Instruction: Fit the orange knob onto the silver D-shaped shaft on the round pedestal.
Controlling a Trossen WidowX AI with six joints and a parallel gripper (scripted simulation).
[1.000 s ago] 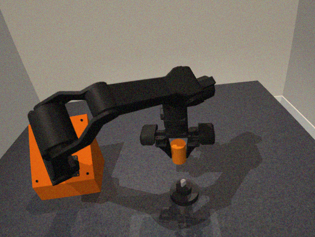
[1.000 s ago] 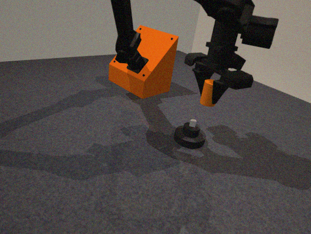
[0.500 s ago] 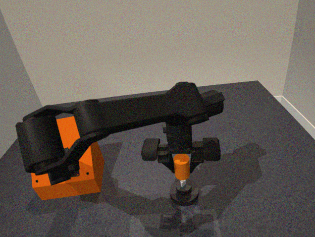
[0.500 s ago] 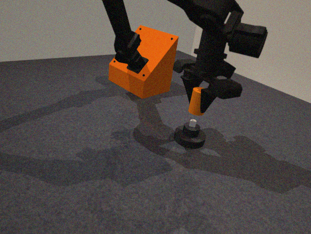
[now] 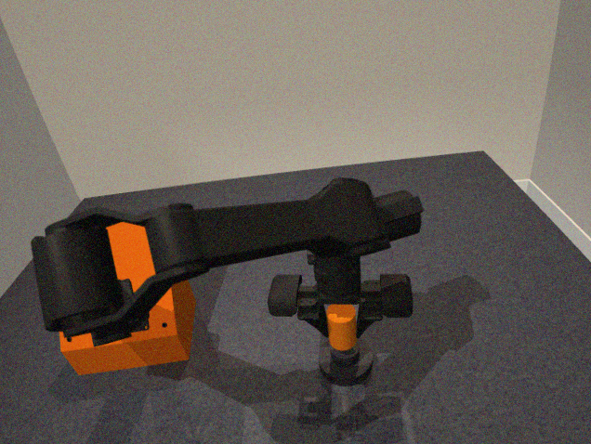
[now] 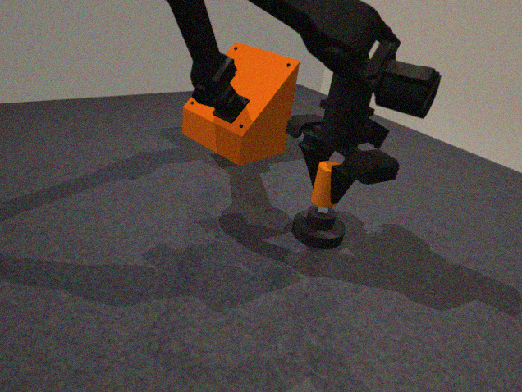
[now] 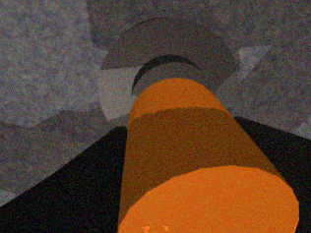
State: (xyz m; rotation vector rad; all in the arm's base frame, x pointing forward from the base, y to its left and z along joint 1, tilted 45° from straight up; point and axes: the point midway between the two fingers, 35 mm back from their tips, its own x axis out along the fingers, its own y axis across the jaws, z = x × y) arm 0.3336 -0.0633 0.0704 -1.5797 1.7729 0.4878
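Now: gripper tip 30 mm below the orange knob. Round my gripper tip: round pedestal (40 mm below).
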